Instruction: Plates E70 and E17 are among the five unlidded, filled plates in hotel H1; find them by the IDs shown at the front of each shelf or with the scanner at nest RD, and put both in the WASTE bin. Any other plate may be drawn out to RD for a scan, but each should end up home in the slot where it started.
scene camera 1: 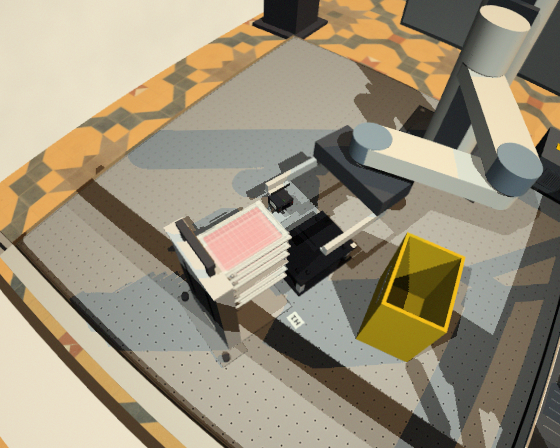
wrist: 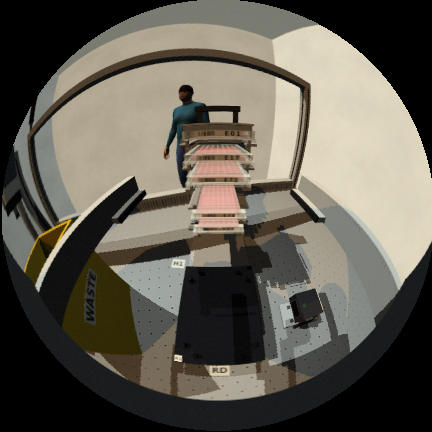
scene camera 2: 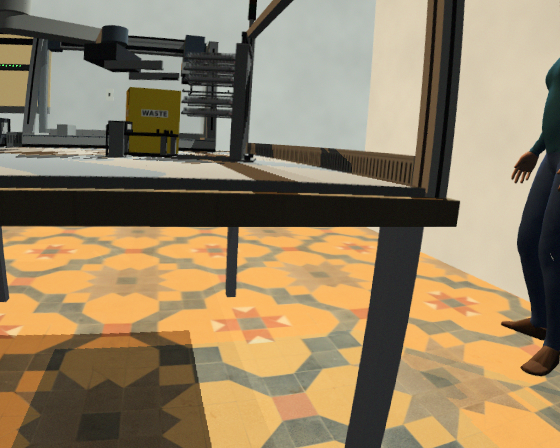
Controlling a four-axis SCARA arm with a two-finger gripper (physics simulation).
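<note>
Hotel H1 stands with five pink-filled plates stacked apart. In the wrist view the top plate is seen edge-on and its label reads E01. The second plate has a label that looks like E17. The third plate's label starts with E7; its last digit is unclear. The lower two labels cannot be read. My gripper is open and empty, its fingers wide apart, high above nest RD and short of the plates. The yellow WASTE bin stands beside RD.
A small black scanner stands beside RD, on the side away from the bin. A table-edge frame runs behind the hotel. A person stands beyond the table.
</note>
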